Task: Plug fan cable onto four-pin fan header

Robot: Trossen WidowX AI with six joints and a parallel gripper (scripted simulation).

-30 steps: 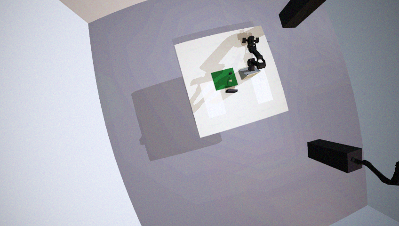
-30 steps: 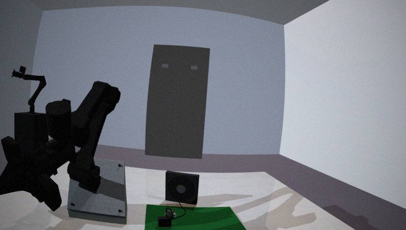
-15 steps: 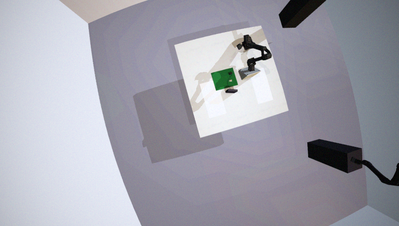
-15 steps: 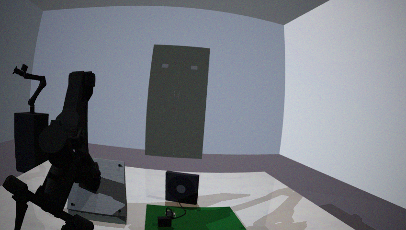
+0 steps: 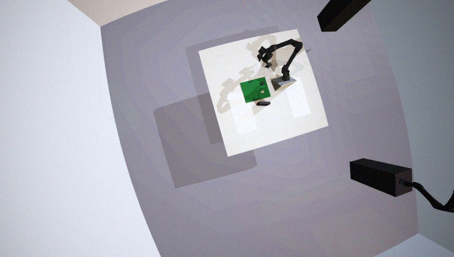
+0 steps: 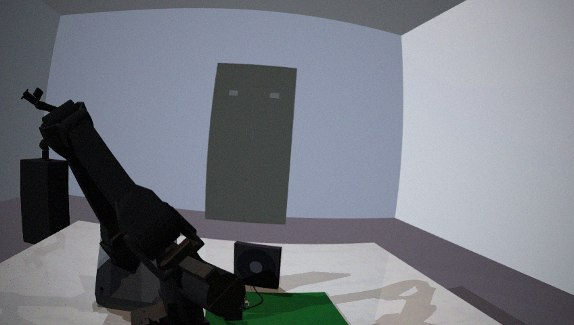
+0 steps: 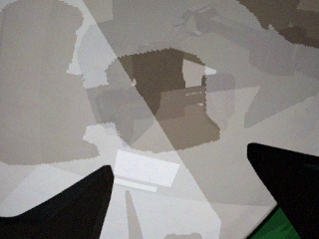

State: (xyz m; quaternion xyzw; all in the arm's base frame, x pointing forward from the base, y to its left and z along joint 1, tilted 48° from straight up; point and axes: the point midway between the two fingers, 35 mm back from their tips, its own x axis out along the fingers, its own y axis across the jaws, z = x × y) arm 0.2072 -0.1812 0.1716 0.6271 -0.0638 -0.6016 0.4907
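My gripper tip is now 230 mm to the right of the dark fan plug and 40 mm short of it. Also, from my gripper tip: pale four-pin header 320 mm to the left, 60 mm ahead, 20 mm below; then black fan 460 mm to the left, 90 mm ahead, 40 mm above; then green board 290 mm to the left, 130 mm ahead, 30 mm below.
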